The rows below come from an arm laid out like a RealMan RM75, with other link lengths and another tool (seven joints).
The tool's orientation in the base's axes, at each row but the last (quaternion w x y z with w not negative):
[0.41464, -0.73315, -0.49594, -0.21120]
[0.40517, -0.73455, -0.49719, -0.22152]
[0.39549, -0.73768, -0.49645, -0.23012]
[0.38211, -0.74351, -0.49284, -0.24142]
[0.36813, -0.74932, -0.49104, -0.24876]
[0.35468, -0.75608, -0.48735, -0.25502]
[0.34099, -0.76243, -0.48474, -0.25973]
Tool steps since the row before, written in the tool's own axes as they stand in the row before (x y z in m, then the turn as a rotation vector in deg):
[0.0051, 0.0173, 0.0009, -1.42, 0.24, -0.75]
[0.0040, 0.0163, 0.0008, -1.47, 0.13, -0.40]
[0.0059, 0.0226, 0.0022, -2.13, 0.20, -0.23]
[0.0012, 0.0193, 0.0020, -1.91, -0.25, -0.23]
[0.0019, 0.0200, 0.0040, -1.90, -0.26, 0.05]
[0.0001, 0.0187, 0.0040, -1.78, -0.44, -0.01]
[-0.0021, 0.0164, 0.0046, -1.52, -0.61, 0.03]
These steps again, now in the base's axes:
[0.0177, 0.0007, -0.0037, -0.30, -1.44, -0.69]
[0.0164, 0.0000, -0.0037, -0.45, -1.16, -0.89]
[0.0229, 0.0006, -0.0050, -0.66, -1.40, -1.50]
[0.0181, -0.0020, -0.0067, -0.98, -1.18, -1.19]
[0.0192, -0.0007, -0.0072, -0.99, -0.95, -1.35]
[0.0174, -0.0019, -0.0078, -1.11, -0.88, -1.17]
[0.0145, -0.0025, -0.0088, -1.16, -0.65, -0.96]

